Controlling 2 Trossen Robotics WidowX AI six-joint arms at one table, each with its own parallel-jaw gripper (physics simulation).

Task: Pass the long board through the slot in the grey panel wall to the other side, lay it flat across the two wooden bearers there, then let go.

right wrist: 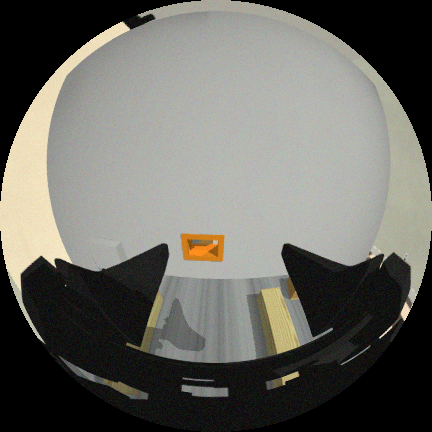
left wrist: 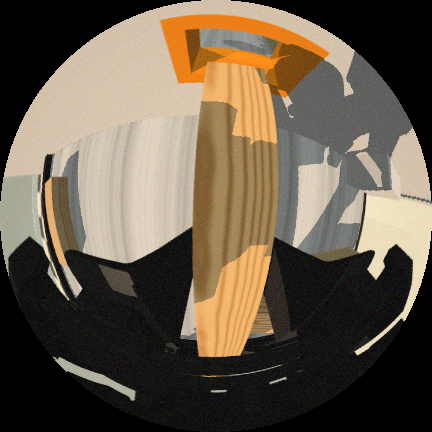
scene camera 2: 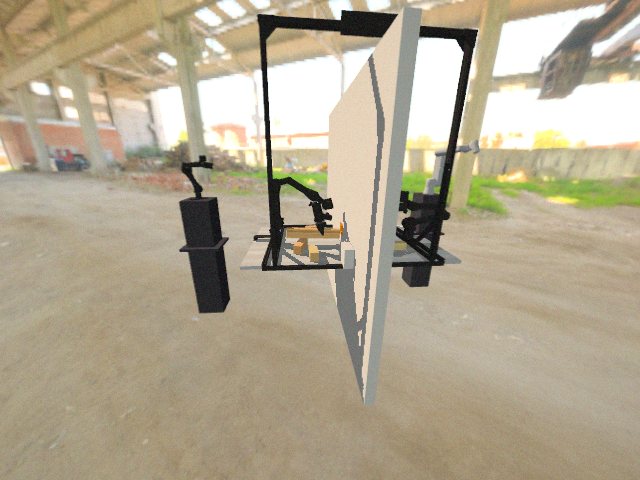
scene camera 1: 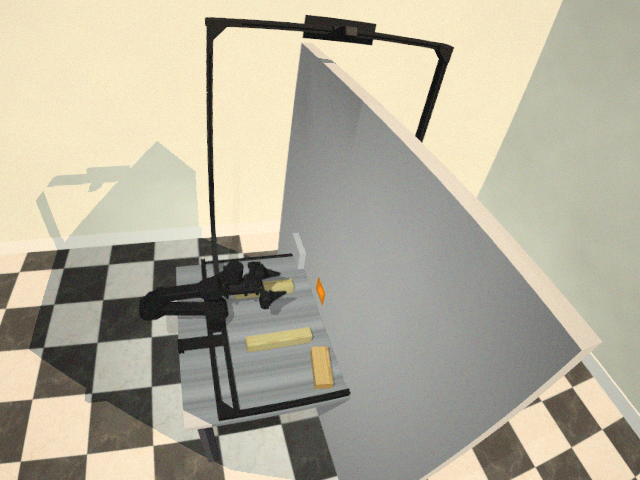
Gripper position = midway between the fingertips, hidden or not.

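Note:
My right gripper (scene camera 1: 283, 282), (right wrist: 227, 250) is open and holds nothing. My left gripper (left wrist: 224, 232) is visible. An orange-framed slot (left wrist: 294, 56), (right wrist: 194, 251) is visible too, as is a grey panel wall (scene camera 1: 443, 327), (scene camera 2: 368, 128), (left wrist: 132, 79), (right wrist: 214, 124).

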